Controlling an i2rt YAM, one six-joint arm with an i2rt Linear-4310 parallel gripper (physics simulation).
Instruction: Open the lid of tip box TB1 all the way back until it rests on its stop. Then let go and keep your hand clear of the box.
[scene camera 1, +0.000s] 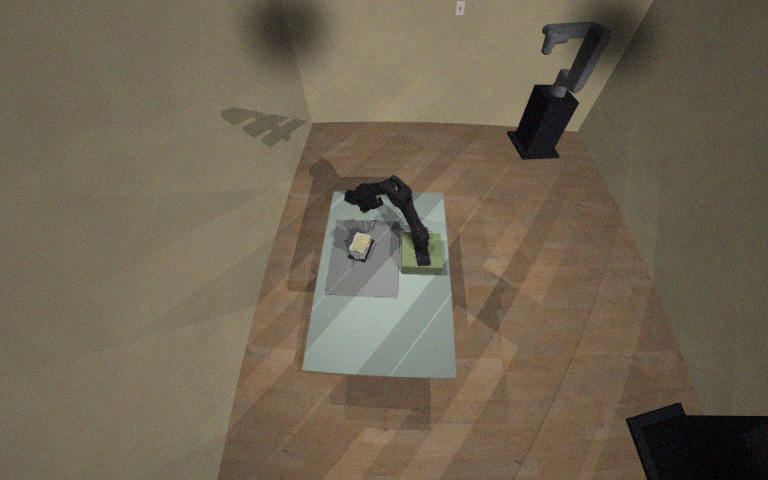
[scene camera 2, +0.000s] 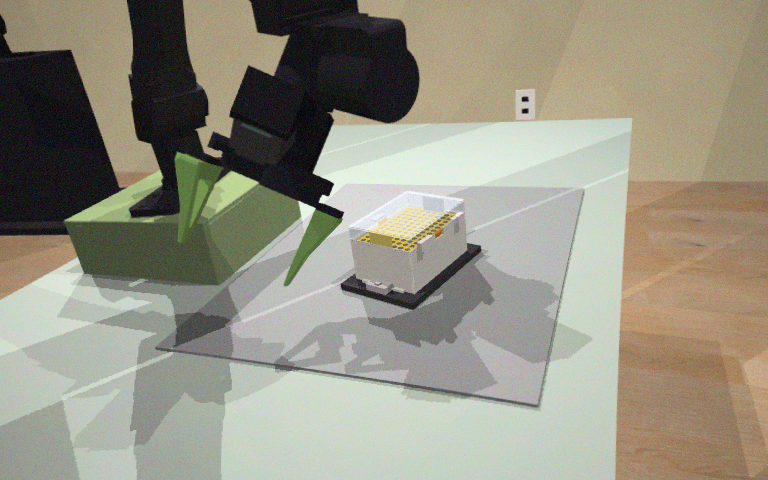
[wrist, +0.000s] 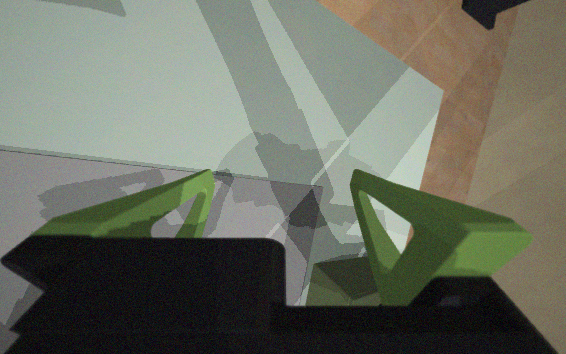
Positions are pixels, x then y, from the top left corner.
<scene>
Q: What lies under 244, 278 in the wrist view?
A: My gripper.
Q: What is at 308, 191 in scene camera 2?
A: My gripper.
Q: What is my gripper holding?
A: Nothing.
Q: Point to a tip box lid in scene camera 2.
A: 402, 222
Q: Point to a grey mat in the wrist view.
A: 241, 207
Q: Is my gripper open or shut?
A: Open.
</scene>
